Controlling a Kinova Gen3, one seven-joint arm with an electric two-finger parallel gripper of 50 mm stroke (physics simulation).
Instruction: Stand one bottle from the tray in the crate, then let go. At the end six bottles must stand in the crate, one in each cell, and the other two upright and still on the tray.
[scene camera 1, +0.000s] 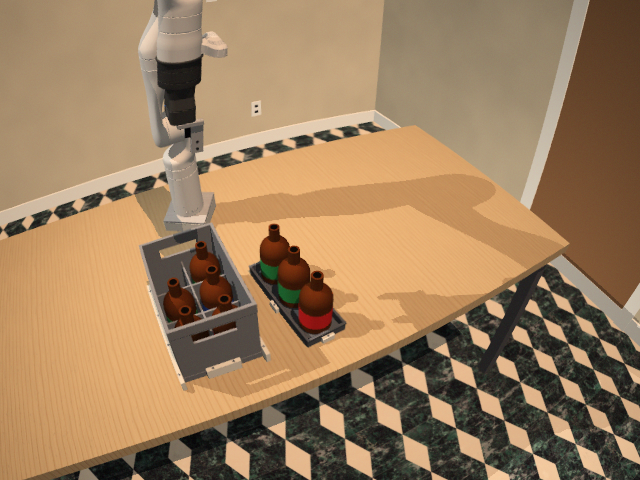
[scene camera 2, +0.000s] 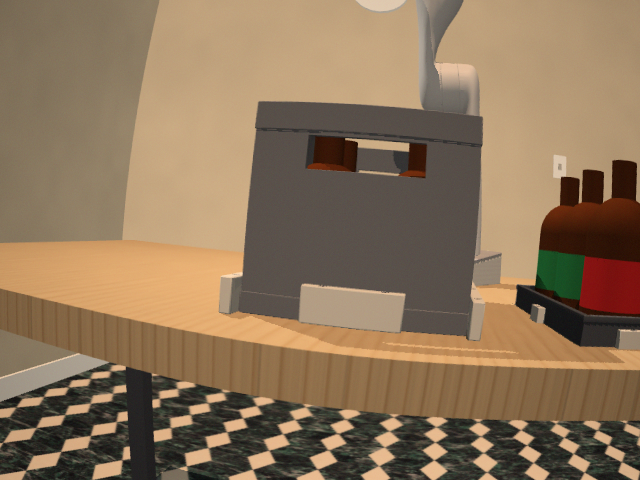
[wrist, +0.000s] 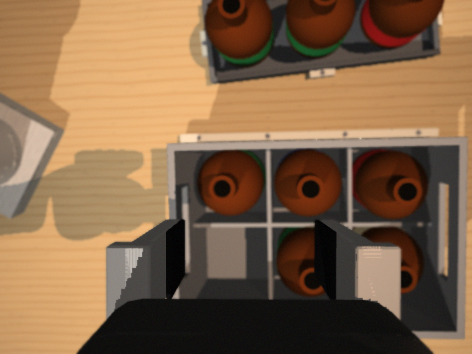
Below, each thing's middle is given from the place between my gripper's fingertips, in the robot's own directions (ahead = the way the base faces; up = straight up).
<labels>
My gripper is now 35 cm above the grey crate (scene camera 2: 417, 236), 5 cm to the left of it and 4 cm short of it. From my hand the other things lie so: green-label bottle (scene camera 2: 572, 244): 36 cm below, 18 cm to the left, 6 cm ahead; then dark tray (scene camera 1: 291, 315): 43 cm below, 18 cm to the left, 6 cm ahead.
</labels>
